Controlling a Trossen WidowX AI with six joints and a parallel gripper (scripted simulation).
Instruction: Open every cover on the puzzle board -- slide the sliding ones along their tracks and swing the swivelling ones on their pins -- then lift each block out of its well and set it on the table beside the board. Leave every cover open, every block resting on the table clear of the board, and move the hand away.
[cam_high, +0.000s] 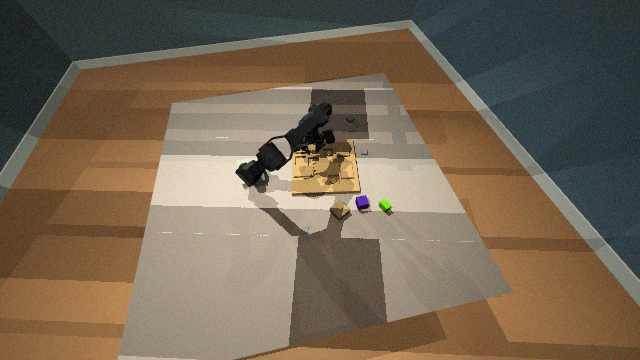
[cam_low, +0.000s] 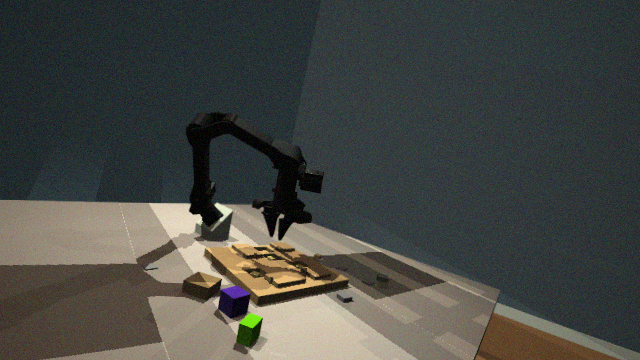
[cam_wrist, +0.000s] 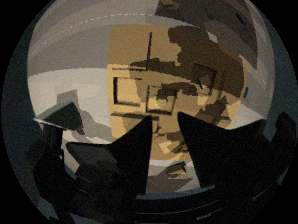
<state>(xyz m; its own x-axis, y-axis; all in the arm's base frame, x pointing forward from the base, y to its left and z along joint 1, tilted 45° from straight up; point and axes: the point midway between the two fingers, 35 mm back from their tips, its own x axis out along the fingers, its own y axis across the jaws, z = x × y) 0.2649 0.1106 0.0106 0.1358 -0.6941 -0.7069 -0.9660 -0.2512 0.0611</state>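
Now: the tan puzzle board 50 mm ahead of my gripper tip and 60 mm below it. The rest, counted from my gripper tip: purple block (190 mm ahead, 230 mm to the right, 60 mm below); brown block (100 mm ahead, 260 mm to the right, 70 mm below); green block (280 mm ahead, 250 mm to the right, 60 mm below).
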